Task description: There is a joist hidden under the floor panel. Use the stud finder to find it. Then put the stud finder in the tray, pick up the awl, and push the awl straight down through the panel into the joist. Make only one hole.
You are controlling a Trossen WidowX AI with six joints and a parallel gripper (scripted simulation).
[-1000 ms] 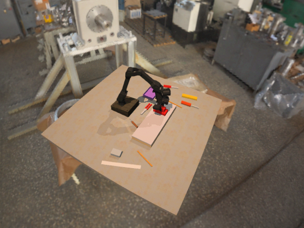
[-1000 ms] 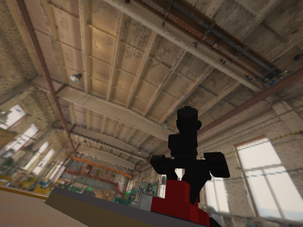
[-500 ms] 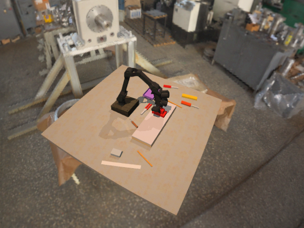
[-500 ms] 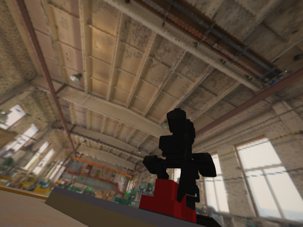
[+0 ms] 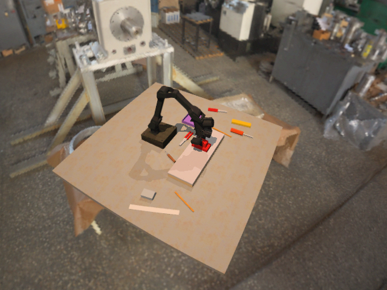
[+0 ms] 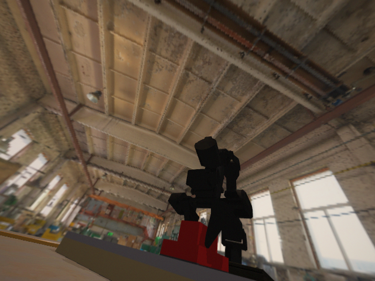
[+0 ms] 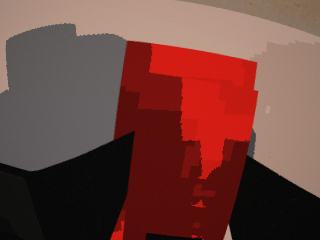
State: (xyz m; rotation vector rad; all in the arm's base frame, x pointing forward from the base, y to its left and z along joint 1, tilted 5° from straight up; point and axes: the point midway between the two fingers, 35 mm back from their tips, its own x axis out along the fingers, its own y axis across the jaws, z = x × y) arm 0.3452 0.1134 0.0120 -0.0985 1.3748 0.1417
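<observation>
The indicator window is 4 cm behind my gripper tip, 1 cm to the right of it and 3 cm above it. The rest, counted from my gripper tip: purple tray 26 cm behind, 23 cm to the left, 5 cm below; awl 15 cm behind, 19 cm to the right, 6 cm below; stud finder 2 cm behind, 2 cm above.
</observation>
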